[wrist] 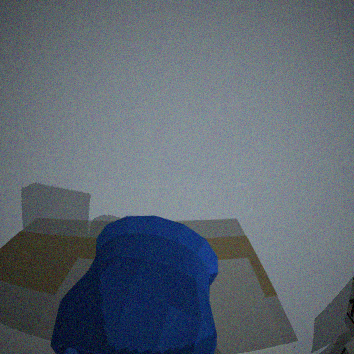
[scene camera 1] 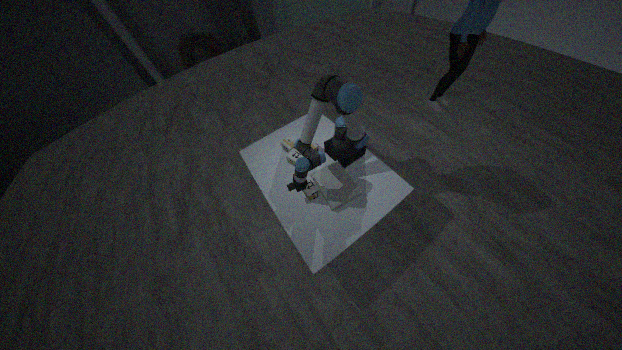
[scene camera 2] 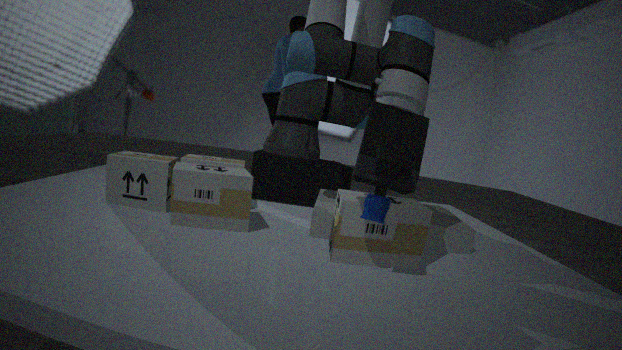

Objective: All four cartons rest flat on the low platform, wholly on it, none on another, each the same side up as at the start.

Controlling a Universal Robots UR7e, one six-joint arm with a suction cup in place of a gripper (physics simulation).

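Where they show: hand at its tool point: [wrist: 153,265] [scene camera 2: 372,220]; arm's base at its link origin: [scene camera 1: 341,142] [scene camera 2: 290,155].
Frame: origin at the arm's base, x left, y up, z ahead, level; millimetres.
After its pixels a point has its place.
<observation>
One carton [scene camera 1: 311,189] @[y -13, x 216, z 406 mm] [scene camera 2: 407,235] @[y -53, x 214, z 451 mm] [wrist: 245,300] @[y -35, x 121, z 452 mm] stands beside the platform's near edge, apparently on the mat. Its barcode face points to scene camera 2 and its arrow face points up. My suction cup [scene camera 2: 376,207] [wrist: 157,290] points down in front of the barcode face and does not look seated on it; any light contact is unclear. The low platform [scene camera 1: 345,192] @[y -59, x 345, z 216 mm] [scene camera 2: 321,217] @[y -69, x 90, z 339 mm] is mostly hidden behind this carton in scene view 2, and whether it lies level is unclear. Two cartons [scene camera 1: 295,156] @[y -14, x -102, z 362 mm] [scene camera 2: 210,197] @[y -52, x -92, z 398 mm], [scene camera 2: 137,180] @[y -53, x -255, z 379 mm] stand at the left, and another carton [scene camera 2: 215,159] @[y -12, x -142, z 220 mm] shows partly behind them.
All of this is on a white mat [scene camera 1: 317,245] @[y -107, x 528, z 561 mm] [scene camera 2: 280,300] @[y -106, x 50, z 593 mm]. The arm's dark base [scene camera 1: 345,147] @[y 20, x 73, z 15 mm] [scene camera 2: 300,177] @[y -39, x 38, z 102 mm] stands behind the platform and cartons. A person [scene camera 1: 462,45] stands on the floor beyond the mat. A large pale shape [scene camera 2: 55,45] fills the upper left corner of scene view 2.
</observation>
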